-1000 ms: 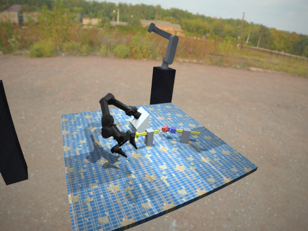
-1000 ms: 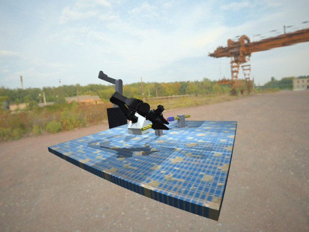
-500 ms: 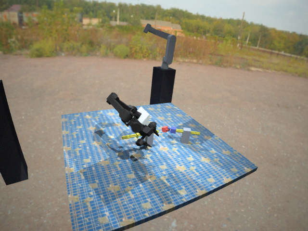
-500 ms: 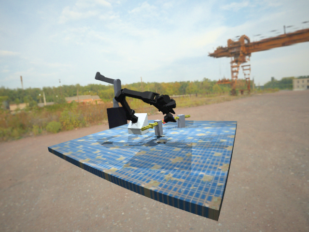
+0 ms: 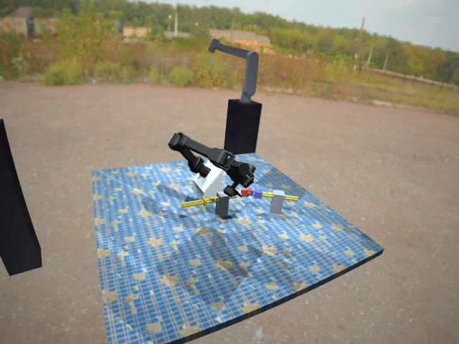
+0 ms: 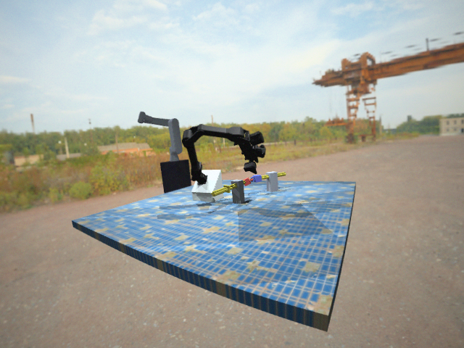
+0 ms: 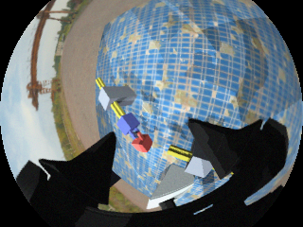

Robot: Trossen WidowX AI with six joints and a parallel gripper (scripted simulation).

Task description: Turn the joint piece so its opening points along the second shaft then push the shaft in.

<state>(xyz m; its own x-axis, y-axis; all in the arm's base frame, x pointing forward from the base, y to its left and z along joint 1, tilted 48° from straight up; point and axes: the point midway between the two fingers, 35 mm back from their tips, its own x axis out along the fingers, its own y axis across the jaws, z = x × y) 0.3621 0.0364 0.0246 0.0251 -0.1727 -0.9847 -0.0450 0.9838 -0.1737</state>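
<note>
Right now the red square joint piece is 10 cm behind my gripper tip, 9 cm to the left of it and 9 cm below it.
</note>
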